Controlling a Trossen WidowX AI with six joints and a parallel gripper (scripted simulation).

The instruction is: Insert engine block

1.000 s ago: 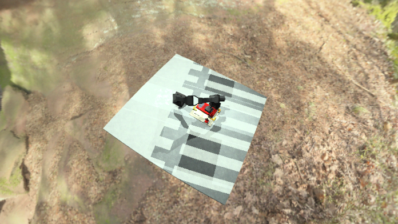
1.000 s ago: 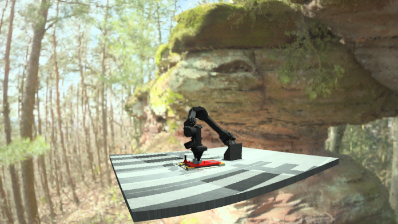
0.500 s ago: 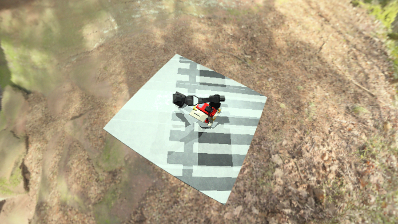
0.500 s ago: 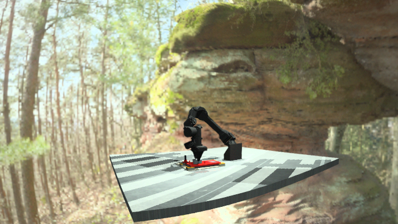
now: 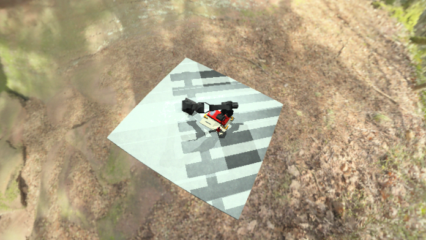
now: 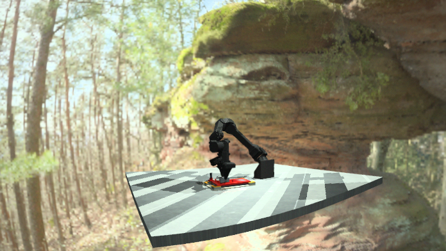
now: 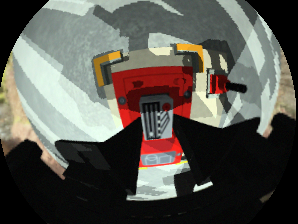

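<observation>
My gripper tip is now 1 cm above the grey engine block.
</observation>
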